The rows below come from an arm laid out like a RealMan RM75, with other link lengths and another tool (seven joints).
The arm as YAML. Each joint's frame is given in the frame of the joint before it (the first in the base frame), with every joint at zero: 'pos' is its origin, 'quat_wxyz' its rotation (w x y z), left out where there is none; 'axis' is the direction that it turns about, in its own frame. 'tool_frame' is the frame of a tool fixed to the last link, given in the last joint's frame.
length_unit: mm
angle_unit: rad
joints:
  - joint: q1
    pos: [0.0, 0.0, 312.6]
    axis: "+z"
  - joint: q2
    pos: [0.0, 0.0, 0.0]
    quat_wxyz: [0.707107, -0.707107, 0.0, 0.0]
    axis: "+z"
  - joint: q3
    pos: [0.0, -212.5, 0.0]
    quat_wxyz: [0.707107, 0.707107, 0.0, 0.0]
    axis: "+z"
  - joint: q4
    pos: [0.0, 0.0, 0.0]
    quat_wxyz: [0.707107, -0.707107, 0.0, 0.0]
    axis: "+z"
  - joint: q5
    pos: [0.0, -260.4, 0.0]
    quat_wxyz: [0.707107, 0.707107, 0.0, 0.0]
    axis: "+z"
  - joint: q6
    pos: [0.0, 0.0, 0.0]
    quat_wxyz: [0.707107, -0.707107, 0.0, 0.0]
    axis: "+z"
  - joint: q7
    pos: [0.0, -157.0, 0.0]
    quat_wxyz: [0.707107, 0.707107, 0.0, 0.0]
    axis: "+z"
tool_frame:
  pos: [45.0, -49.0, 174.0]
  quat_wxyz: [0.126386, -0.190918, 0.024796, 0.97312]
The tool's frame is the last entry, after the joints.
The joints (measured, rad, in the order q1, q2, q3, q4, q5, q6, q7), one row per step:
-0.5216 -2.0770 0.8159 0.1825 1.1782 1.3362 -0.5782
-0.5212 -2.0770 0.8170 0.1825 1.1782 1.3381 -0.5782
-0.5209 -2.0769 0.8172 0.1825 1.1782 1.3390 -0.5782
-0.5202 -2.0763 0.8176 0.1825 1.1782 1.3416 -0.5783
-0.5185 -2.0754 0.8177 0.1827 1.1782 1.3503 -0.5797
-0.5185 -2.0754 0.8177 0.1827 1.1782 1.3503 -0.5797
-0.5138 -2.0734 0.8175 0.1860 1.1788 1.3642 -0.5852
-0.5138 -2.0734 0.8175 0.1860 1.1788 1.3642 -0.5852
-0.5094 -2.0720 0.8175 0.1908 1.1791 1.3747 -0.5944
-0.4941 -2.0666 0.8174 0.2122 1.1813 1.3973 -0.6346
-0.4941 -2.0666 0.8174 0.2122 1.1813 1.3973 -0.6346
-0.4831 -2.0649 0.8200 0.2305 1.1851 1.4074 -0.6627
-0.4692 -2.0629 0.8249 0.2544 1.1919 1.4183 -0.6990
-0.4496 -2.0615 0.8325 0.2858 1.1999 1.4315 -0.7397
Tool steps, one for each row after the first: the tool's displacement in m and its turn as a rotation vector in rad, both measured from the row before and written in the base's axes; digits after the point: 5 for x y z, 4 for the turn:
0.00048 -0.00047 -0.00016 -0.0007 -0.0005 -0.0018
0.00010 -0.00019 0.00007 -0.0001 -0.0003 -0.0006
0.00027 -0.00046 0.00038 0.0001 -0.0007 -0.0017
0.00132 -0.00139 0.00124 0.0003 -0.0044 -0.0055
0.00000 0.00000 0.00000 0.0000 0.0000 0.0000
0.00134 -0.00209 0.00297 0.0008 -0.0076 -0.0074
0.00000 0.00000 0.00000 0.0000 0.0000 0.0000
0.00079 -0.00134 0.00278 -0.0007 -0.0087 -0.0043
-0.00065 -0.00203 0.00925 -0.0054 -0.0261 -0.0033
0.00000 0.00000 0.00000 0.0000 0.0000 0.0000
-0.00048 -0.00119 0.00427 -0.0072 -0.0131 -0.0014
-0.00057 -0.00164 0.00402 -0.0126 -0.0139 -0.0017
-0.00084 -0.00280 0.00439 -0.0145 -0.0132 -0.0027

